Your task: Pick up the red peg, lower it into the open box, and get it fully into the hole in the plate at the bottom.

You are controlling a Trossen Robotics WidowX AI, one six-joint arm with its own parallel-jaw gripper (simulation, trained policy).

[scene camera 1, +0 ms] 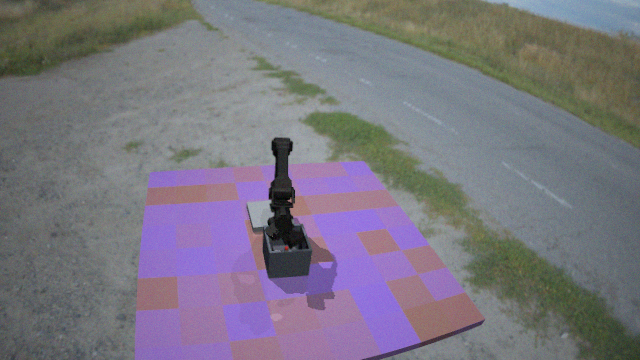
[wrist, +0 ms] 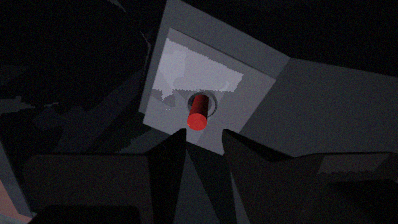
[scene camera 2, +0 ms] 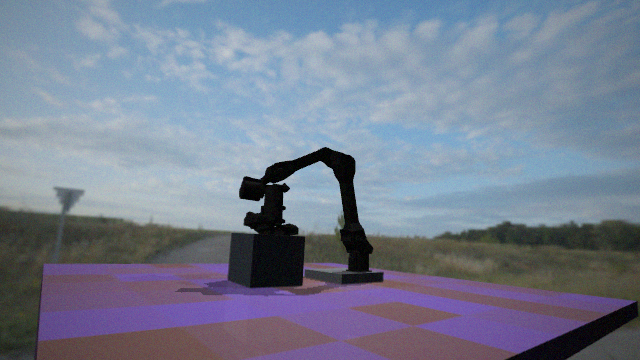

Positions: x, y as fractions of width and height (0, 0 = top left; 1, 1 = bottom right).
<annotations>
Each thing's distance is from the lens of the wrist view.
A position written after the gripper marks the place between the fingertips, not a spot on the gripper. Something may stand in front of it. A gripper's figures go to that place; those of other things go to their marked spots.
gripper (wrist: 0.51, 0.60): 11 cm
dark box (wrist: 0.21, 0.37): 10 cm
grey plate (wrist: 0.47, 0.30): 11 cm
</annotations>
